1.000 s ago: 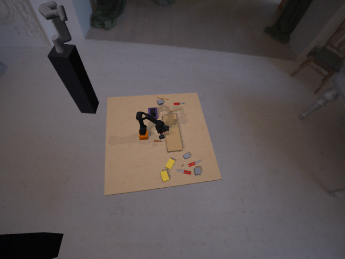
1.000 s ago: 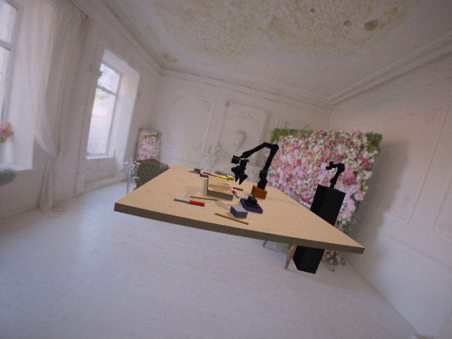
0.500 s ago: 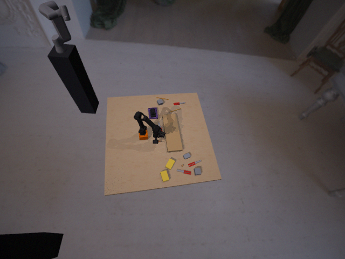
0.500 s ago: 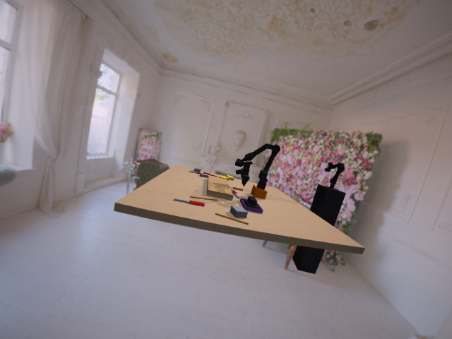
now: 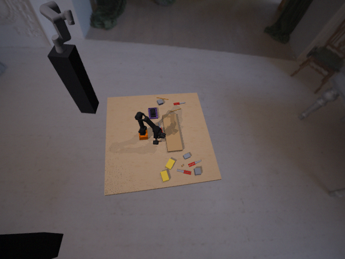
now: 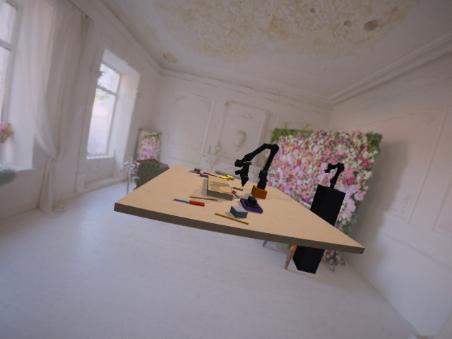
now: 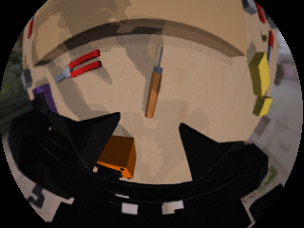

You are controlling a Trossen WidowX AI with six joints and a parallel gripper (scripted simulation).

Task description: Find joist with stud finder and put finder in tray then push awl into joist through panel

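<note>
Now: gripper tip 60 mm short of the awl, 10 mm to the right of it and 40 mm above it. Round my gripper tip: stud finder (60 mm behind, 390 mm to the left); then purple tray (60 mm behind, 410 mm to the left, 30 mm below).
</note>
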